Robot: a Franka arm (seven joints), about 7 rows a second.
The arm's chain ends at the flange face. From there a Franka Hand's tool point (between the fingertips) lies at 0.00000 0.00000 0.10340 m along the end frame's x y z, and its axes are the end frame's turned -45 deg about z.
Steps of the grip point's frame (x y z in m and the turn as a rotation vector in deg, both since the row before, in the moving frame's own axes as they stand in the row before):
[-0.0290, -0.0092, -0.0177, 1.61, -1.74, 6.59]
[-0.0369, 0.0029, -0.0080, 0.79, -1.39, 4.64]
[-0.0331, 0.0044, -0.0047, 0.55, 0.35, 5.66]
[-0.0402, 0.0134, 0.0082, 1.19, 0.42, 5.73]
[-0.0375, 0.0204, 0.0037, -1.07, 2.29, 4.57]
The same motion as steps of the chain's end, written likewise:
[-0.0227, 0.0141, -0.0176, -0.09, -2.37, 6.59]
[-0.0212, 0.0275, -0.0080, -0.42, -1.54, 4.64]
[-0.0201, 0.0277, -0.0047, 0.64, -0.14, 5.66]
[-0.0181, 0.0400, 0.0082, 1.14, -0.54, 5.73]
[-0.0164, 0.0423, 0.0038, 0.86, 2.38, 4.57]

